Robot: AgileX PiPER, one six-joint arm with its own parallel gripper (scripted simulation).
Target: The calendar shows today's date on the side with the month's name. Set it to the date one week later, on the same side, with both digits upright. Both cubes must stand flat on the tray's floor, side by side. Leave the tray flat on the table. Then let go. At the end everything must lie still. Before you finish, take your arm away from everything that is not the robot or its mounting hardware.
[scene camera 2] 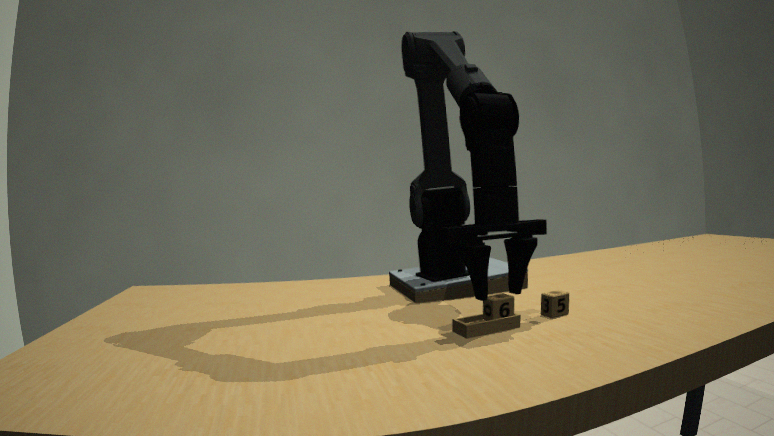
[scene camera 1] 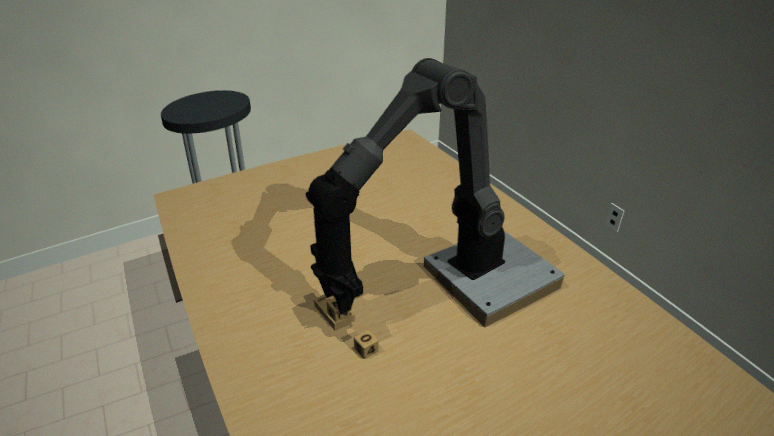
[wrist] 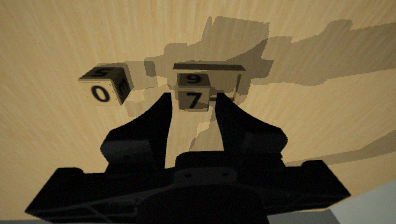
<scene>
my gripper: scene camera 2; scene camera 1 338, 302; wrist
same spot on my gripper: (wrist: 139, 146) = (scene camera 2: 526, 239)
</scene>
